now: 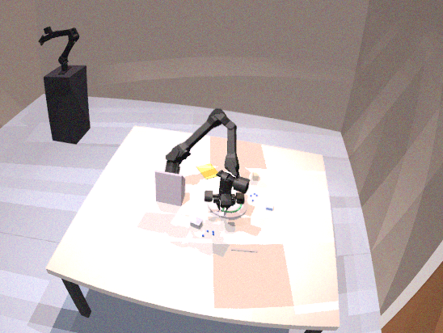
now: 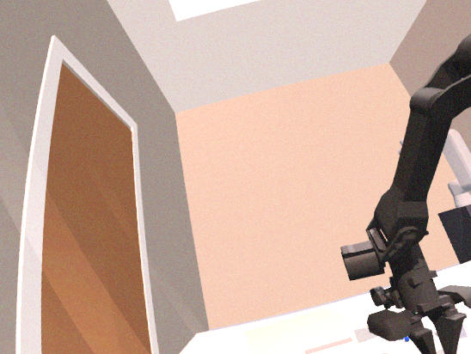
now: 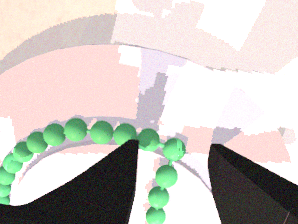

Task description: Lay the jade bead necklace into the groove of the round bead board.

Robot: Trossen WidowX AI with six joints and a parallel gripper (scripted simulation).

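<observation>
Now: the round white bead board 2 cm ahead of my gripper tip, 6 cm to the left of it and 1 cm below it. Also, from my gripper tip: yellow sheet 12 cm behind, 31 cm to the left, 1 cm below; thin rod 13 cm ahead, 23 cm to the right, 1 cm below; blue block 23 cm ahead, 9 cm to the left, 1 cm below.
</observation>
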